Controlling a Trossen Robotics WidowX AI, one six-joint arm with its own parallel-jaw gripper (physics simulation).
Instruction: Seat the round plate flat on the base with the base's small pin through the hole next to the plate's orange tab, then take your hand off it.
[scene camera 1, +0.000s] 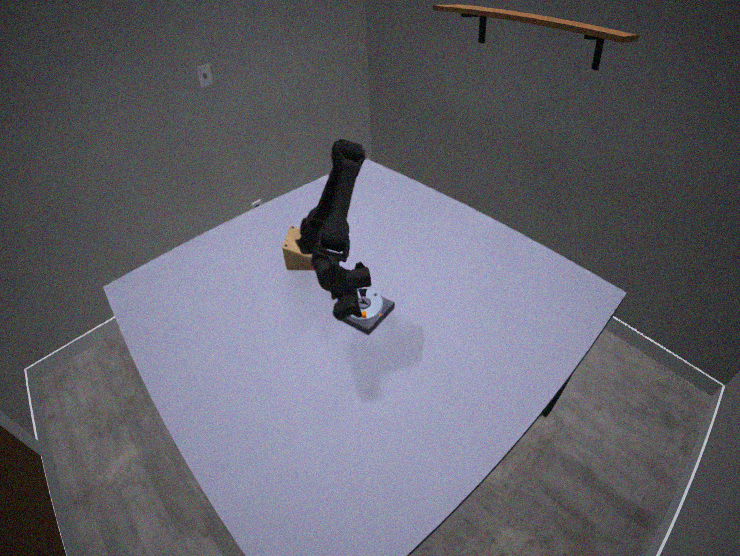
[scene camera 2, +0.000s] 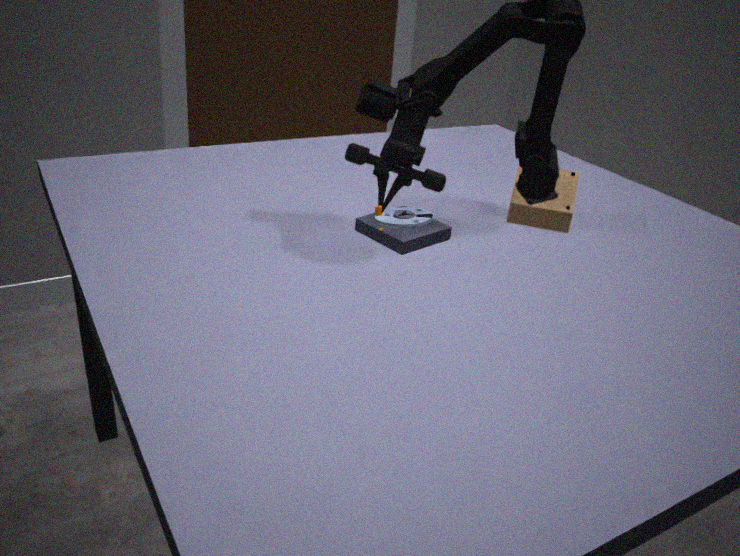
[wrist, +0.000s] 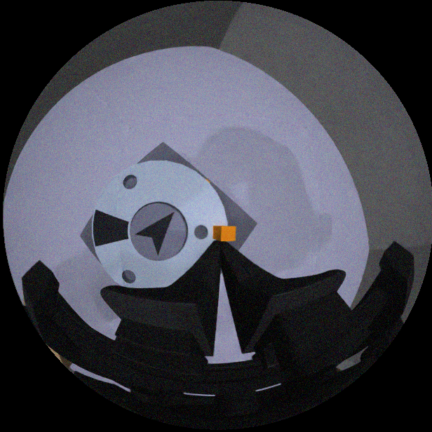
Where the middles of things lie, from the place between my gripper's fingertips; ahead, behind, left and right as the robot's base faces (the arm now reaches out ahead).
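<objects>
My gripper is 4 cm past the round pale plate (scene camera 2: 423, 217) and 3 cm to the right of it. Dark square base (scene camera 2: 401, 240): 4 cm behind my hand, 3 cm to the left of it and 2 cm below it.
</objects>
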